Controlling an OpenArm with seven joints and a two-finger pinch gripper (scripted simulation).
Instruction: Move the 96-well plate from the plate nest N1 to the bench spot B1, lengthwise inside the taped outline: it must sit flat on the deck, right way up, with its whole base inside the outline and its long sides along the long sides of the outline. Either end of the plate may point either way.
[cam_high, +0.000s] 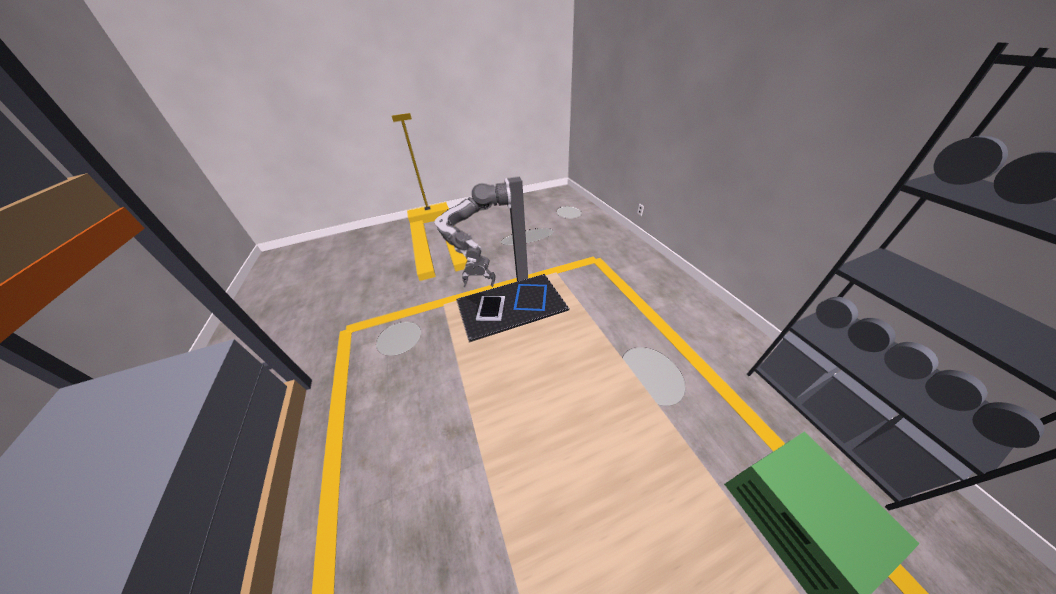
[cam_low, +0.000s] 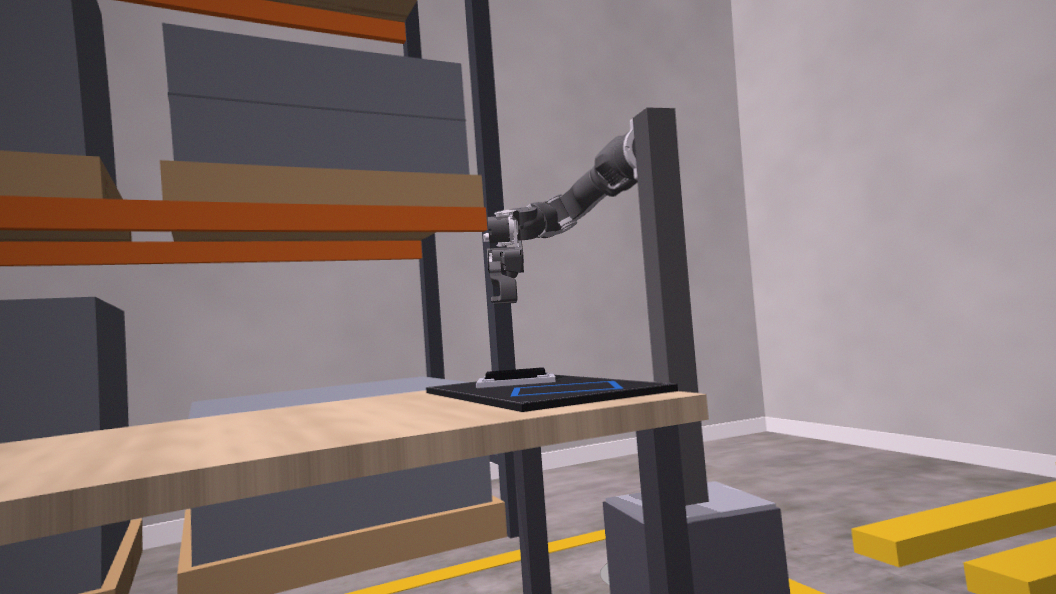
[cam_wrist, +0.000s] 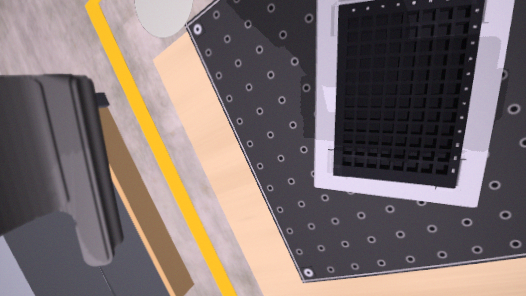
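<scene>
The 96-well plate lies 150 mm below my hand and 30 mm to the left of it. The rest, counted from my hand: plate nest N1: 170 mm below, 30 mm to the left.
</scene>
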